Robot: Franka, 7 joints.
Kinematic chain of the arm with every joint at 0, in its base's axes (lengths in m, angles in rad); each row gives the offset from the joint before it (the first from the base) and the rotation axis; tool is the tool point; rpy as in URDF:
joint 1: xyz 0 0 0.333 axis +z
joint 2: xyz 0 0 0 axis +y
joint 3: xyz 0 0 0.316 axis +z
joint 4: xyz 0.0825 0 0 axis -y
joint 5: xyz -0.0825 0 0.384 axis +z
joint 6: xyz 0 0 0 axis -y
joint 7: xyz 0.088 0 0 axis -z
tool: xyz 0 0 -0.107 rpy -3.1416 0 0
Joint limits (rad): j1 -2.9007..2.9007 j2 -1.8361..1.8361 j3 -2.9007..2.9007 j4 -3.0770..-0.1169 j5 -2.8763..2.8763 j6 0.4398..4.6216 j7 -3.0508..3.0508
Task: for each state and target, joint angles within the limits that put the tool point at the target. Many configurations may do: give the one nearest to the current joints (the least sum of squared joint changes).
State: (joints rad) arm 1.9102 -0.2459 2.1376 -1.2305 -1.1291 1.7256 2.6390
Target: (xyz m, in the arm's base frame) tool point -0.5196 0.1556 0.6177
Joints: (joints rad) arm 1.4076 -0.0078 1.6333 -1.6882 -1.0407 1.3840 2.6390
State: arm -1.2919 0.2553 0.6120 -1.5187 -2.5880 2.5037 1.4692
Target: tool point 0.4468 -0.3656 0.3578
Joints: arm -1.3061 0.2030 0.6058 -2.0621 -2.6104 2.6938 1.4692
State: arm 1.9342 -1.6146 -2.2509 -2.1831 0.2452 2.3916 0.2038
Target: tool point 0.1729 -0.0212 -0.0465
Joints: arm 1.7057 -1.2120 -2.7308 -2.5675 0.2012 2.2210 0.2038
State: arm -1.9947 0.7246 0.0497 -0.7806 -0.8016 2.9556 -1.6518
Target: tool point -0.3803 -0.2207 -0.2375
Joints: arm -2.3535 1.5109 -0.2422 -1.6425 -0.8432 2.7681 -1.6518
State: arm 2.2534 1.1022 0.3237 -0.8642 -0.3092 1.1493 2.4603
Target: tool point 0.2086 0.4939 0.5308
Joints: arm 1.5381 0.3845 -0.3368 -1.2972 -0.4027 0.6405 2.4603
